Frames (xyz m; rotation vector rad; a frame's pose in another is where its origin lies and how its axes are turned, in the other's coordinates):
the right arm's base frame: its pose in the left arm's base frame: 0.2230 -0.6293 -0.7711 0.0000 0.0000 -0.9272
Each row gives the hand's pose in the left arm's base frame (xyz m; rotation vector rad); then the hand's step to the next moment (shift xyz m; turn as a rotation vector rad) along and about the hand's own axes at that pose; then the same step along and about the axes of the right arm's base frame.
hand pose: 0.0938 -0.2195 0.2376 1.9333 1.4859 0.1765
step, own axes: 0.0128 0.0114 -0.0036 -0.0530 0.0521 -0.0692
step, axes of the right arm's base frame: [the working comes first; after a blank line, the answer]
step, axes of the left arm's base frame: 0.0117 0.0117 0.0057 -0.0101 -0.0237 0.0982

-0.0023 0.0164 0.0057 0.0129 -0.0222 0.0982
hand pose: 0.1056 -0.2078 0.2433 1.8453 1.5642 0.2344
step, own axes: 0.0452 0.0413 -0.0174 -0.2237 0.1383 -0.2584
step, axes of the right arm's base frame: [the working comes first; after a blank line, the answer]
step, axes of the left arm's base frame: 0.0349 0.0472 0.0247 -0.0889 -0.1104 0.3404

-0.0168 0.0562 0.0247 0.0350 -0.1374 0.3404
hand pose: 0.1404 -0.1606 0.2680 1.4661 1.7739 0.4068
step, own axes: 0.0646 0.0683 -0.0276 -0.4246 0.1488 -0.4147
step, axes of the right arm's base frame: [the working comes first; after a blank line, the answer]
step, axes of the left arm's base frame: 0.0246 0.0858 0.0405 -0.1907 -0.2590 0.5205

-0.0539 0.0711 0.0405 0.0927 -0.3080 0.5205
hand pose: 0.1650 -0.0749 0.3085 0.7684 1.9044 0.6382
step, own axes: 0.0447 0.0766 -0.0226 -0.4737 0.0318 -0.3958
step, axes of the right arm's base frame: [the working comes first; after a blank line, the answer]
step, axes of the left arm's base frame: -0.0176 0.0816 0.0376 -0.1847 -0.3711 0.4585

-0.0758 0.0349 0.0376 0.1860 -0.3704 0.4585
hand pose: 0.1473 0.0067 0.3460 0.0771 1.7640 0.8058
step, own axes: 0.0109 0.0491 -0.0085 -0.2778 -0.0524 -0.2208
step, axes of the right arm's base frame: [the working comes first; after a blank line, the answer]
step, axes of the left arm's base frame: -0.0279 0.0382 0.0191 -0.0745 -0.2664 0.2283

-0.0473 0.0006 0.0191 0.1685 -0.2195 0.2283
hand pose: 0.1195 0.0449 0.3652 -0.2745 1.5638 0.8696
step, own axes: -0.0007 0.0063 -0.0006 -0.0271 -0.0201 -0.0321
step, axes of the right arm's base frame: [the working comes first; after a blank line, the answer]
step, axes of the left arm's base frame: -0.0043 0.0037 0.0029 -0.0058 -0.0433 0.0163

-0.0055 -0.0012 0.0029 0.0311 -0.0306 0.0163
